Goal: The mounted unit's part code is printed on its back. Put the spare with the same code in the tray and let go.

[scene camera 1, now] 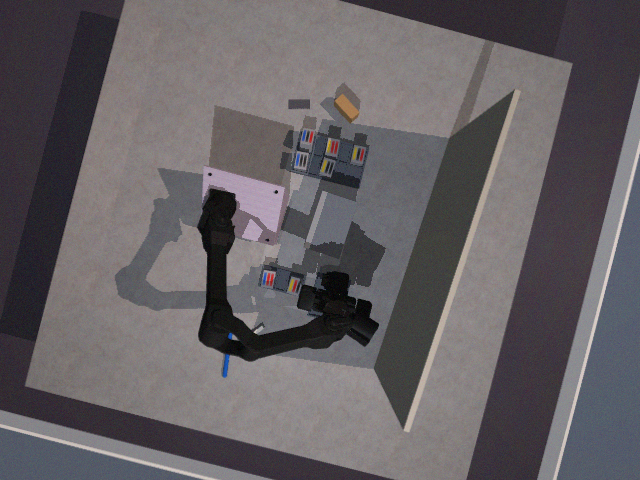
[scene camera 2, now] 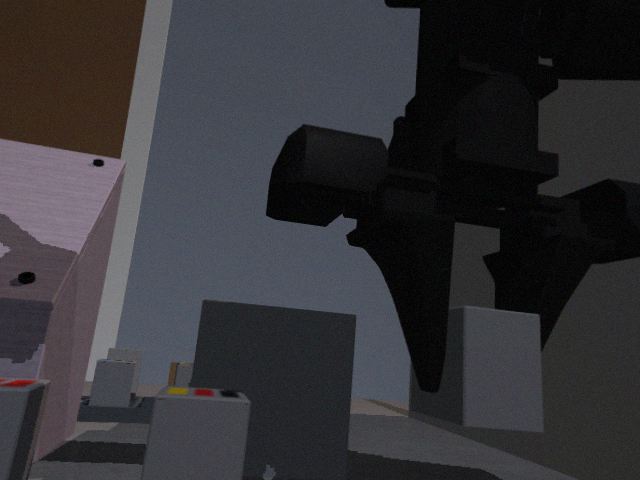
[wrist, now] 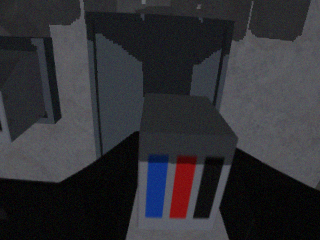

Labels:
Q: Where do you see a tall dark wall panel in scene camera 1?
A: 466,172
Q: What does my gripper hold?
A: A grey spare block.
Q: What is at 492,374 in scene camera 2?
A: A grey spare block.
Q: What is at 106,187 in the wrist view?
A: My gripper.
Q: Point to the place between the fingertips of my gripper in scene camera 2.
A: At 469,395

